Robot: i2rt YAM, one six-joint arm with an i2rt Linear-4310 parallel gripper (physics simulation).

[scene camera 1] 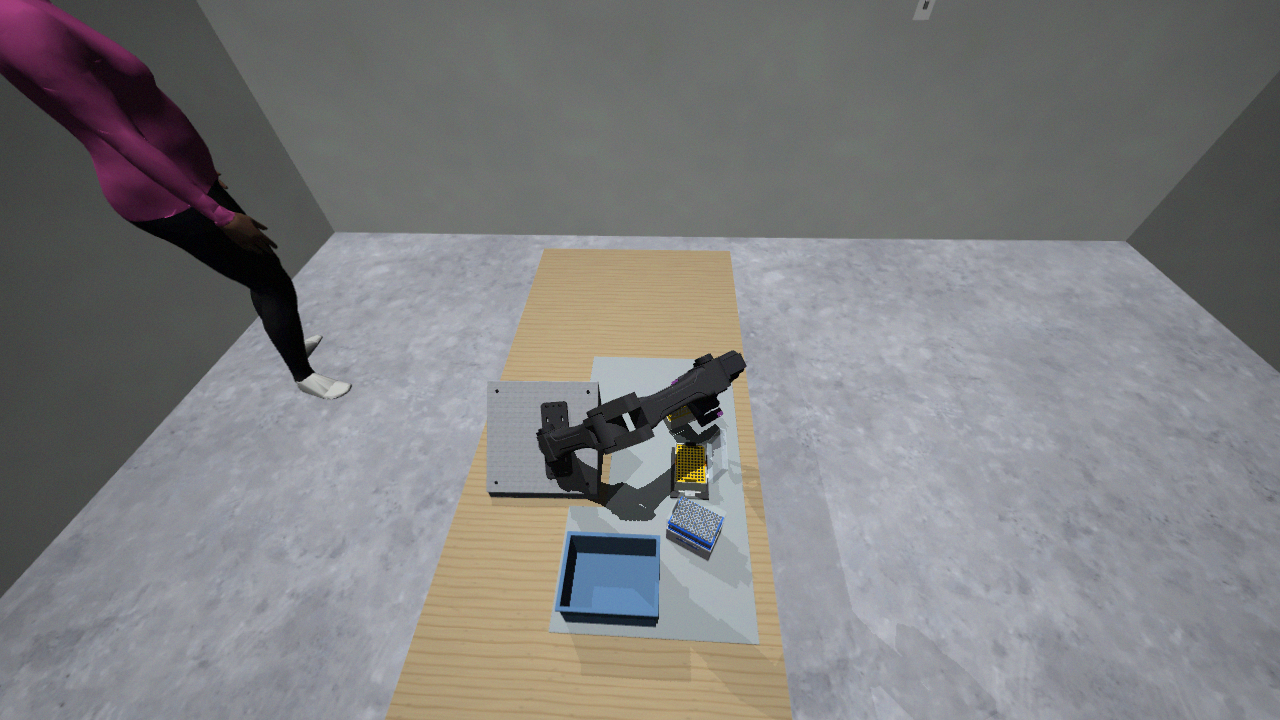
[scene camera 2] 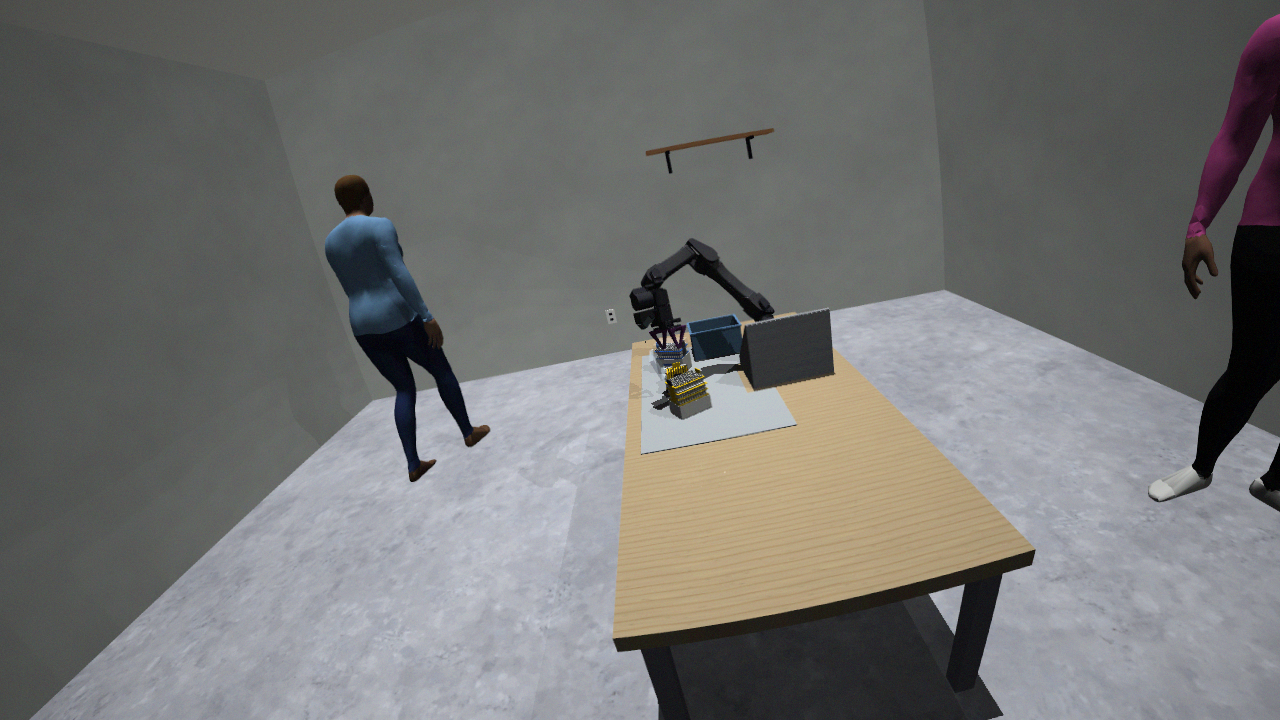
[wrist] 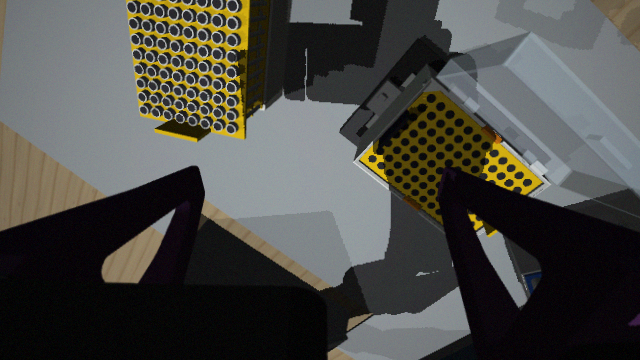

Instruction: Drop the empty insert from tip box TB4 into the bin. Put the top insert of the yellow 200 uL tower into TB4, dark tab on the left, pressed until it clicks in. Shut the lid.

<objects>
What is my gripper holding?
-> Nothing.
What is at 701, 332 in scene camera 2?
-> A blue bin.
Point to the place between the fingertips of my gripper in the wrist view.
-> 321, 179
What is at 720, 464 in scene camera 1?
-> A clear lid.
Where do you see a yellow insert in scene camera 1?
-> At 690, 467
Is my gripper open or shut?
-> Open.
</objects>
